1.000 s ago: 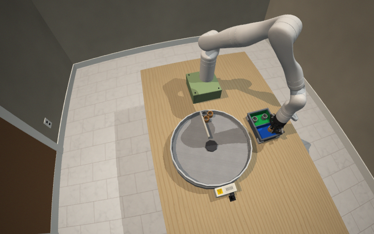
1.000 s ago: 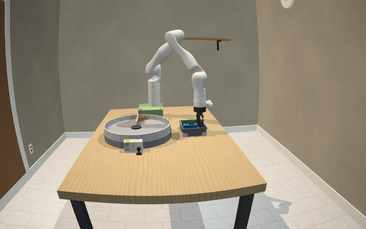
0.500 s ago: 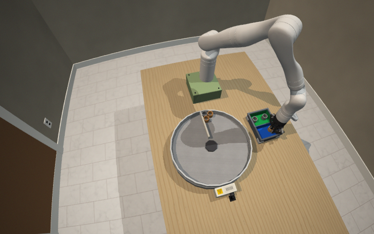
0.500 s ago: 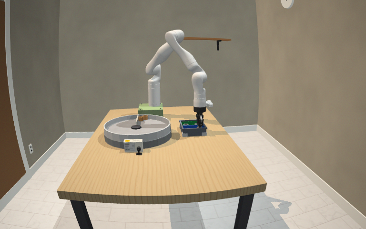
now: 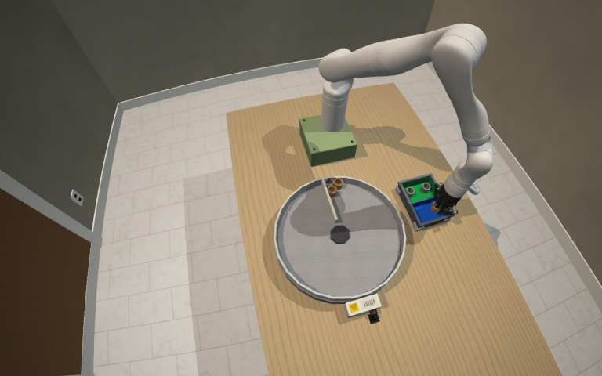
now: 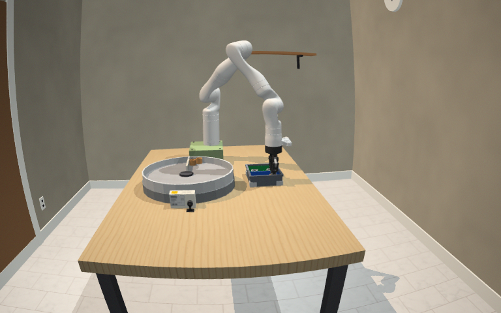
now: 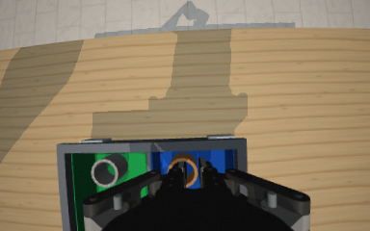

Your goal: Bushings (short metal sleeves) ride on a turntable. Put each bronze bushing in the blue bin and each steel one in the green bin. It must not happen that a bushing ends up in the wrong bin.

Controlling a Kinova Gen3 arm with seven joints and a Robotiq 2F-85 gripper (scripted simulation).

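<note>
My gripper is now 4 cm to the left of the blue bin, 4 cm past it and 1 cm above it. Also, from my hand: turntable (39 cm to the right, 3 cm ahead, 2 cm above).
</note>
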